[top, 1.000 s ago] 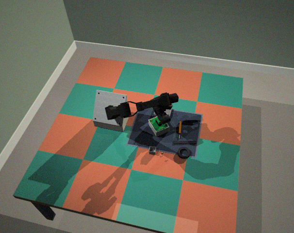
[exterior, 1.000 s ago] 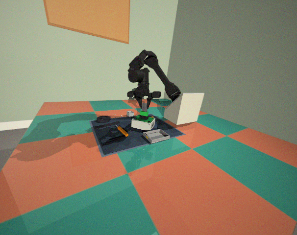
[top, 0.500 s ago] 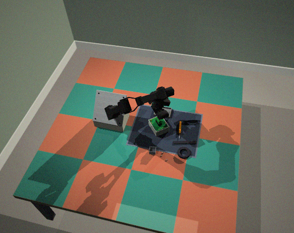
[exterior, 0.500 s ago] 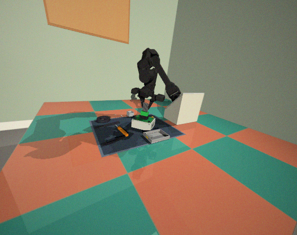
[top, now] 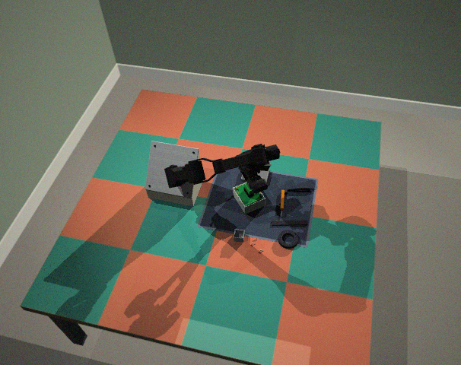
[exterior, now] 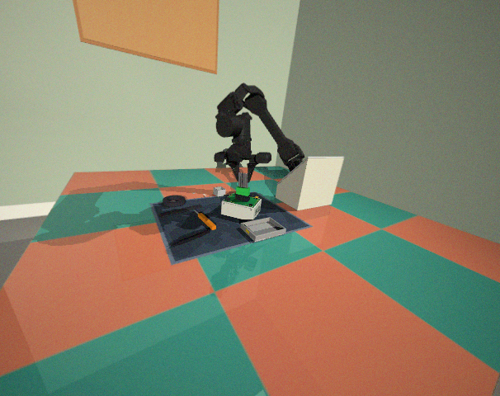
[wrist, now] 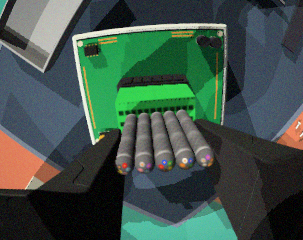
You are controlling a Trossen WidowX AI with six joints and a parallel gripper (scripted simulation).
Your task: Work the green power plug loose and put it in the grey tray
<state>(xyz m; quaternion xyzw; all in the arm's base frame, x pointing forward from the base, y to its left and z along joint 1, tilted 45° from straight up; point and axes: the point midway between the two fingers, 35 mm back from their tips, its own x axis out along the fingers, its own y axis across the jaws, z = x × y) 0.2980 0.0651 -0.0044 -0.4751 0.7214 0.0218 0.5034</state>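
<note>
My gripper tip is now 2 cm above the green power plug. Round my gripper tip: black bar (20 cm ahead, 6 cm to the right, 12 cm below); dark mat (5 cm ahead, 1 cm to the left, 12 cm below).
</note>
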